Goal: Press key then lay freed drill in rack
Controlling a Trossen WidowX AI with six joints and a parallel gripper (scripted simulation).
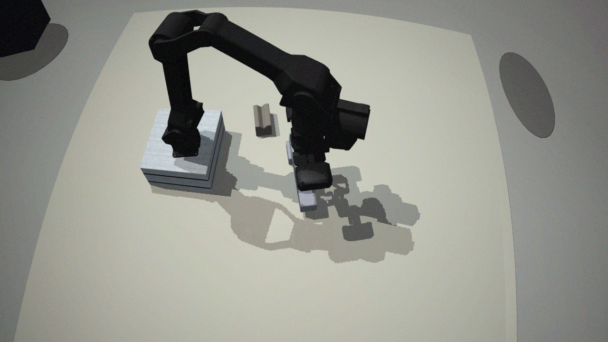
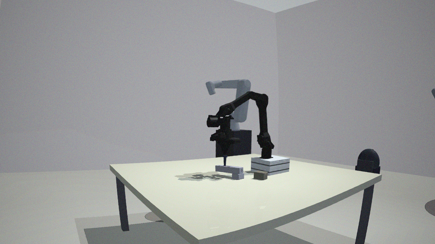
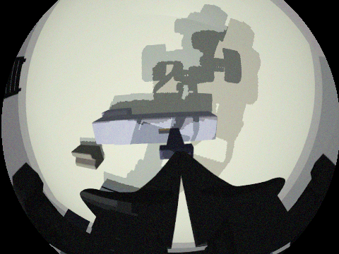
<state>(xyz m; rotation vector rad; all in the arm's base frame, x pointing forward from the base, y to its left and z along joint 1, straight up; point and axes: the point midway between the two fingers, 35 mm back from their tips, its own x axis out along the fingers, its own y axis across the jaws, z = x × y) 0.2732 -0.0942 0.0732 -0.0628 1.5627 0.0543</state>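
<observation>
The dark key is 4 cm below my gripper tip. Round my gripper tip: block (1 cm behind, 4 cm to the left, 9 cm below); drill (1 cm behind, 6 cm to the left, 8 cm below); v-grooved rack (9 cm behind, 20 cm to the left, 11 cm below).
</observation>
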